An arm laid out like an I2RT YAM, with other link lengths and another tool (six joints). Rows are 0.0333 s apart.
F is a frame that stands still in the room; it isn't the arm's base.
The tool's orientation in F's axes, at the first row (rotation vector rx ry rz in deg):
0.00 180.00 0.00
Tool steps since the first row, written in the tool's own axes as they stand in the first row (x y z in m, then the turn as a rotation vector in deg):
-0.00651 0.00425 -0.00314 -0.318 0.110 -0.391
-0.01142 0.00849 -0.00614 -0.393 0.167 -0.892
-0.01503 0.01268 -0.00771 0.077 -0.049 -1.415
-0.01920 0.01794 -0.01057 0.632 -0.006 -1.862
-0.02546 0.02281 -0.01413 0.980 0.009 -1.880
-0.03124 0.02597 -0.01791 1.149 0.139 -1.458
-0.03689 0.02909 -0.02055 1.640 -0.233 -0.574
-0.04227 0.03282 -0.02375 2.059 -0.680 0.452
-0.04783 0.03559 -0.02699 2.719 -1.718 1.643
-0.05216 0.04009 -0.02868 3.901 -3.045 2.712
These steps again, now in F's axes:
0.00651 0.00425 0.00314 0.318 0.110 0.391
0.01142 0.00849 0.00614 0.393 0.167 0.892
0.01503 0.01268 0.00771 -0.077 -0.049 1.415
0.01920 0.01794 0.01057 -0.632 -0.006 1.862
0.02546 0.02281 0.01413 -0.980 0.009 1.880
0.03124 0.02597 0.01791 -1.149 0.139 1.458
0.03689 0.02909 0.02055 -1.640 -0.233 0.574
0.04227 0.03282 0.02375 -2.059 -0.680 -0.452
0.04783 0.03559 0.02699 -2.719 -1.718 -1.643
0.05216 0.04009 0.02868 -3.901 -3.045 -2.712

